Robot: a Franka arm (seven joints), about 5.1 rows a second.
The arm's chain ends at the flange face. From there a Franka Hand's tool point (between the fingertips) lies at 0.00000 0.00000 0.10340 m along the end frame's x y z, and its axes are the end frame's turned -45 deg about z.
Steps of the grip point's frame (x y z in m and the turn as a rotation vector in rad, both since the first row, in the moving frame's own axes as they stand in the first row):
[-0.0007, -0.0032, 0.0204, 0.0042, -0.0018, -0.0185]
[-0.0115, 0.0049, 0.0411, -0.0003, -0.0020, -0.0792]
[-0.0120, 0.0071, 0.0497, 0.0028, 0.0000, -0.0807]
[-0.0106, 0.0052, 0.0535, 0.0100, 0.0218, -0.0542]
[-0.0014, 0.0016, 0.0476, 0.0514, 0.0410, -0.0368]
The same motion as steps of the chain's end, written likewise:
[-0.0023, -0.0016, 0.0204, 0.0017, -0.0042, -0.0185]
[-0.0045, 0.0114, 0.0411, -0.0016, -0.0012, -0.0792]
[-0.0033, 0.0137, 0.0497, 0.0020, -0.0020, -0.0807]
[-0.0046, 0.0135, 0.0535, 0.0225, 0.0083, -0.0542]
[0.0010, 0.0089, 0.0478, 0.0653, -0.0074, -0.0368]

